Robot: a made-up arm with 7 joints.
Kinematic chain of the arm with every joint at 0, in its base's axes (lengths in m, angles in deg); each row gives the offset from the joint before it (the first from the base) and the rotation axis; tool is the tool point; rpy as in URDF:
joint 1: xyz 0 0 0.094 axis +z
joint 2: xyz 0 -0.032 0.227 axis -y
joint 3: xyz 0 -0.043 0.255 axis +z
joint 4: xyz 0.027 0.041 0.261 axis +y
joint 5: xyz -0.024 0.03 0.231 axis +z
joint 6: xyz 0 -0.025 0.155 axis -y
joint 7: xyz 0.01 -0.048 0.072 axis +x
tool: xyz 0 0 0 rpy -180 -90 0
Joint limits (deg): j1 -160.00..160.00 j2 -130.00..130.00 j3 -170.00..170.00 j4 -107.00..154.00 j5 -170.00..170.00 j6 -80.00..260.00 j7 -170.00..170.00
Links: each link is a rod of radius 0.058 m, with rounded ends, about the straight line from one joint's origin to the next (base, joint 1, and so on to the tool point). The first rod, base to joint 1, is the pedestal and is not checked.
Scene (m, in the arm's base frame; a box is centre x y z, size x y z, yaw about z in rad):
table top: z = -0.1
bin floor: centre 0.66 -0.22 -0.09 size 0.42 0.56 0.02 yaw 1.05
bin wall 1: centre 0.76 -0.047 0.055 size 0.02 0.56 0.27 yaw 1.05
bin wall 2: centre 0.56 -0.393 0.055 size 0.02 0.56 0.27 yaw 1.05
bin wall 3: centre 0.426 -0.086 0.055 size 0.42 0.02 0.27 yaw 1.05
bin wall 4: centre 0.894 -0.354 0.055 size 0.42 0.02 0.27 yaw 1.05
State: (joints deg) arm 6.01 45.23 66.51 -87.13 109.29 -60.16 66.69
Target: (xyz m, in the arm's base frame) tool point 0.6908 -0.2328 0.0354
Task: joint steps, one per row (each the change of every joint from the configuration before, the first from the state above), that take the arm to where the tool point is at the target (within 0.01 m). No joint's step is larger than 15 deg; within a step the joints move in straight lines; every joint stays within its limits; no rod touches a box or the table.
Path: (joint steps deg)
1: 14.00 0.22 7.89 14.40 -1.86 -1.80 0.00
2: 14.00 0.21 7.90 14.40 -1.86 -1.81 0.00
3: 14.00 0.22 7.89 14.40 -1.87 -1.80 0.00
4: 14.00 0.21 7.90 14.40 -1.86 -1.80 0.00
5: 14.00 0.22 7.89 14.40 -1.86 -1.81 0.00
6: 13.99 0.22 7.90 14.40 -1.86 -1.80 0.00
7: 14.00 0.21 7.89 14.40 -1.86 -1.81 0.00
8: 14.00 0.22 7.89 14.40 -1.87 -1.80 0.00
9: 14.00 0.22 7.90 14.40 -1.86 -1.80 0.00
10: 14.00 0.21 7.89 14.40 -1.86 -1.81 0.00
11: 14.00 0.22 7.90 14.40 -1.86 -1.80 0.00
12: 0.00 10.70 -0.63 -3.57 0.97 0.00 0.00
13: 0.00 10.71 -0.63 -3.56 0.97 0.00 0.00
14: 0.00 10.71 -0.62 -3.56 0.98 0.00 0.00

